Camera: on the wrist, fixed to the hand. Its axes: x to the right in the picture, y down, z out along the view.
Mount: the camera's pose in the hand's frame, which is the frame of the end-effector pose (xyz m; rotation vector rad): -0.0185 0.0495 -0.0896 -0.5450 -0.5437 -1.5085
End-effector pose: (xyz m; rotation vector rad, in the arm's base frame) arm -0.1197 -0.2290 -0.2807 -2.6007 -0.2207 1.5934
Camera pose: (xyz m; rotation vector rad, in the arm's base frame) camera -0.0443 -0.2805 -0.2310 -1.1462 -2.1522 1.4455
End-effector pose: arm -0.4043 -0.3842 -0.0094 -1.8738 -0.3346 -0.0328
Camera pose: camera -0.3970 -0.4860 -0.0295 -1.6653 -2.2039 -0.6852
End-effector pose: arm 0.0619 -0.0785 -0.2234 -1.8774 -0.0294 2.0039
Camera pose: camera 0.1354 -0.1519 -0.2286 -0.7745 -1.6714 1.2438
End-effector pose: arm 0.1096 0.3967 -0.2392 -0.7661 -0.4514 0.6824
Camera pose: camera 0.1308 0.3670 -0.3366 -0.5118 -1.5203 -0.7193
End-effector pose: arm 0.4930 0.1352 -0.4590 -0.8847 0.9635 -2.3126
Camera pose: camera 0.4502 0.1548 -0.5518 1.7980 -0.4139 1.4109
